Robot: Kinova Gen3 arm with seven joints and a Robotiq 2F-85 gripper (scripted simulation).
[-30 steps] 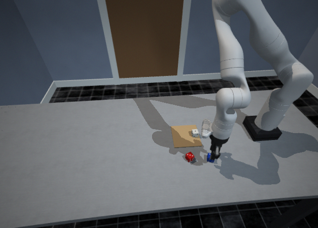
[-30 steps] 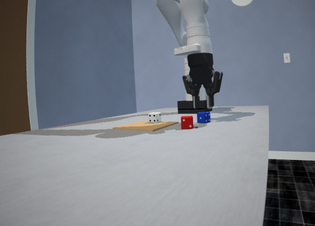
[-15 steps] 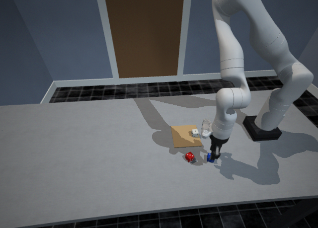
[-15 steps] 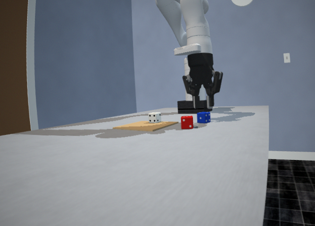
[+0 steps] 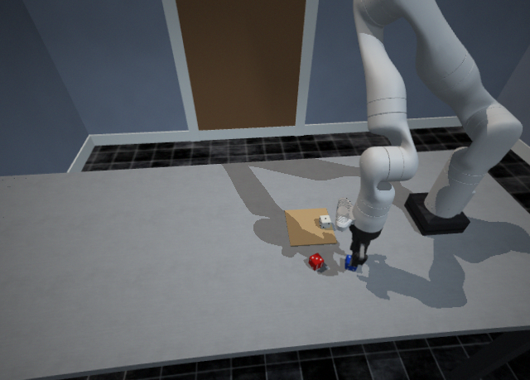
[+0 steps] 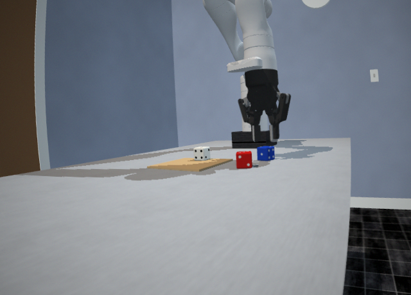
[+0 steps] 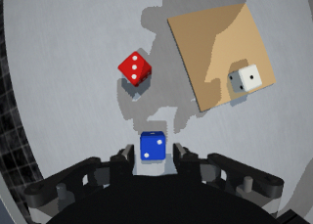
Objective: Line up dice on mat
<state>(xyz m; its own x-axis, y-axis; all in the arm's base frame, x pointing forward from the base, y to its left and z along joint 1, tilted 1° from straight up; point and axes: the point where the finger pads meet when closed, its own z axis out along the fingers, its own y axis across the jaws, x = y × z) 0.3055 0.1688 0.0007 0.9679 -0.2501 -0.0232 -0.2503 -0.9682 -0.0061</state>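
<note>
Right now my hand is 4 cm above the blue die. Also, from my hand: white die (14 cm to the right, 5 cm ahead, 4 cm below); tan mat (14 cm to the right, 10 cm ahead, 6 cm below); red die (10 cm ahead, 4 cm below).
</note>
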